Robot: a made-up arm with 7 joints.
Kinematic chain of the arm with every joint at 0, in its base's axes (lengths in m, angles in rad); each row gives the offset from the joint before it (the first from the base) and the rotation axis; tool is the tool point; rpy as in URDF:
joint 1: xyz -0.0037 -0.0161 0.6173 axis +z
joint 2: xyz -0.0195 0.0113 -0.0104 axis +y
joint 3: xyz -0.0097 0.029 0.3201 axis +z
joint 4: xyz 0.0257 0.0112 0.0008 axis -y
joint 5: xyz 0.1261 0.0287 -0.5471 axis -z
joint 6: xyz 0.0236 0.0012 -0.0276 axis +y
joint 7: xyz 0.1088 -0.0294 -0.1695 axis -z
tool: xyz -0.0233 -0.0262 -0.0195 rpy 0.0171 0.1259 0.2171
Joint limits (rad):
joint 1: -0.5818..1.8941
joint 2: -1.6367..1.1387
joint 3: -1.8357..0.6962
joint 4: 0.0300..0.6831
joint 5: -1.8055..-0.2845
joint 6: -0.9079..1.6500
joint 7: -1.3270..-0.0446
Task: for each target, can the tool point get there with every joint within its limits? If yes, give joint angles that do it. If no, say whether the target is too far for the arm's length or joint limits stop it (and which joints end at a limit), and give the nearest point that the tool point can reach.
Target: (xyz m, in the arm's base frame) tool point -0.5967 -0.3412 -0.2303
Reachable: no: joint limits stop it (at a limit: joint 1, joint 2, joint 7) | nearest point -0.4557 -0.1635 0.0706 | short by 0.377 m
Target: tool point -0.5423 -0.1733 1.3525
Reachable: no: joint limits stop it (at a limit: joint 2, joint 4, joint 7) | nearest point -0.4467 -0.1454 1.2083 | short by 0.175 m
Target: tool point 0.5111 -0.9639 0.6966
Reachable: no: joint limits stop it (at a limit: joint 3, joint 4, joint 7) | nearest point 0.3336 -0.6371 0.6633 | short by 0.373 m
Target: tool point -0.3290 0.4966 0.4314
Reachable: yes | joints 1.4986 -0.0644 0.4023 0.3631 -0.5447 -0.4378 -1.0698
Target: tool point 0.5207 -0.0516 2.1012
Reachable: no: too far | nearest point 0.2423 -0.0080 1.2978 | short by 0.851 m
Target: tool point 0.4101 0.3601 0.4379
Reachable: yes | joints 0.1676 -0.4605 0.3793 0.2714 -1.2004 0.1564 -0.4926
